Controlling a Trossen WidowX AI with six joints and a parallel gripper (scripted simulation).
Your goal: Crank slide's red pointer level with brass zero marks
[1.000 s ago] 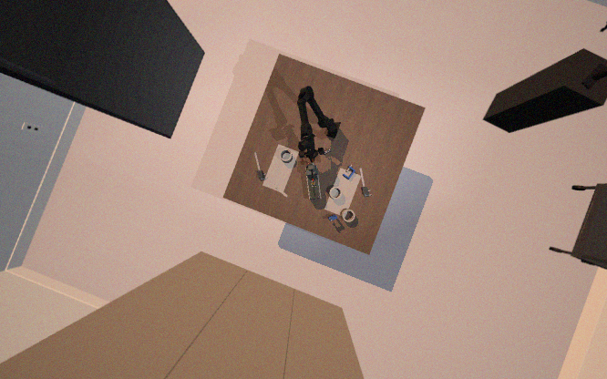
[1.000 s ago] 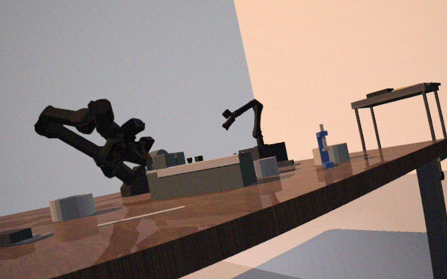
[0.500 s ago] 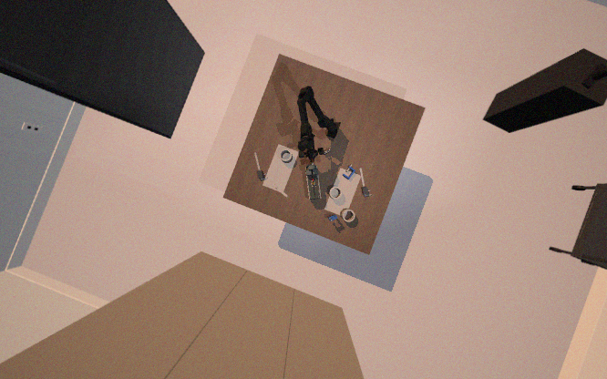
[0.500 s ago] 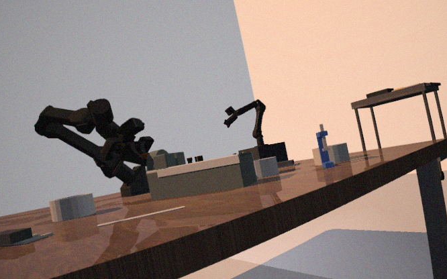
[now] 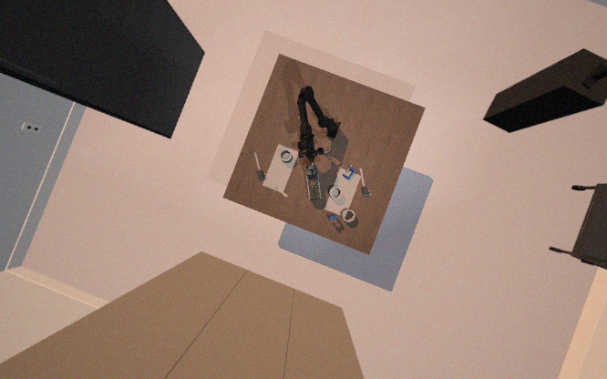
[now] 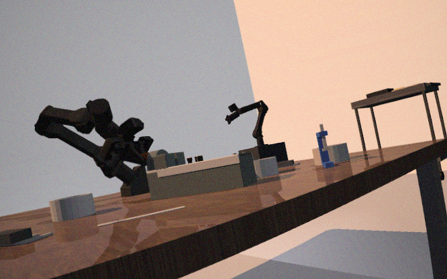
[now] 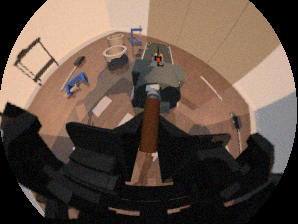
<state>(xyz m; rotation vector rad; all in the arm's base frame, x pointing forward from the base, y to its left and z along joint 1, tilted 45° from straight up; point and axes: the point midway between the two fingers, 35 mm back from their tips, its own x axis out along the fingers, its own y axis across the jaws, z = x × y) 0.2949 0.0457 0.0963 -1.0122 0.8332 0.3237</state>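
Now: the crank handle 10 mm behind my gripper tip, 10 mm to the right of it and 20 mm above it. The rest, counted from my gripper tip: red pointer (120 mm ahead, 70 mm to the left, 10 mm below); thin white rod (320 mm ahead, 120 mm to the right, 90 mm below).
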